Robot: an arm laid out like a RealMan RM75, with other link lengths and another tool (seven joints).
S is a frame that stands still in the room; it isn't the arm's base.
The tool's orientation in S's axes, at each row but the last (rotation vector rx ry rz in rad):
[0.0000, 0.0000, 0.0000]
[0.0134, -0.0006, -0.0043]
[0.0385, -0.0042, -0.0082]
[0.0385, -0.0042, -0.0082]
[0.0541, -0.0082, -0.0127]
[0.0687, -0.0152, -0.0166]
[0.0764, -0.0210, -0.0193]
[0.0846, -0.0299, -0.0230]
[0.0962, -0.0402, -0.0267]
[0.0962, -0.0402, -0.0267]
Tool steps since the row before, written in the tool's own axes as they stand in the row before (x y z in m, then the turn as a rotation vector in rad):
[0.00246, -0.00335, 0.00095, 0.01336, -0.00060, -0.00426]
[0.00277, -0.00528, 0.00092, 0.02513, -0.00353, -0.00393]
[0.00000, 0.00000, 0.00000, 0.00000, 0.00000, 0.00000]
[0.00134, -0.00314, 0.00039, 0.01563, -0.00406, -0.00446]
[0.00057, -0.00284, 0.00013, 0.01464, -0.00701, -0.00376]
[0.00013, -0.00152, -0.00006, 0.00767, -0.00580, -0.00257]
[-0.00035, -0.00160, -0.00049, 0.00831, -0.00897, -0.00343]
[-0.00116, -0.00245, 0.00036, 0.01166, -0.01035, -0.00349]
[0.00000, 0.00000, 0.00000, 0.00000, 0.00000, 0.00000]
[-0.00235, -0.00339, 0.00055, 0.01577, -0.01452, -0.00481]
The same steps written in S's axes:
[0.00246, -0.00335, 0.00095, 0.01336, -0.00060, -0.00426]
[0.00275, -0.00530, 0.00085, 0.02512, -0.00359, -0.00396]
[0.00000, 0.00000, 0.00000, 0.00000, 0.00000, 0.00000]
[0.00131, -0.00316, 0.00027, 0.01562, -0.00401, -0.00455]
[0.00053, -0.00285, -0.00002, 0.01458, -0.00699, -0.00402]
[0.00011, -0.00151, -0.00016, 0.00762, -0.00574, -0.00285]
[-0.00037, -0.00155, -0.00062, 0.00822, -0.00885, -0.00394]
[-0.00122, -0.00244, 0.00012, 0.01153, -0.01030, -0.00402]
[0.00000, 0.00000, 0.00000, 0.00000, 0.00000, 0.00000]
[-0.00245, -0.00336, 0.00013, 0.01559, -0.01444, -0.00557]

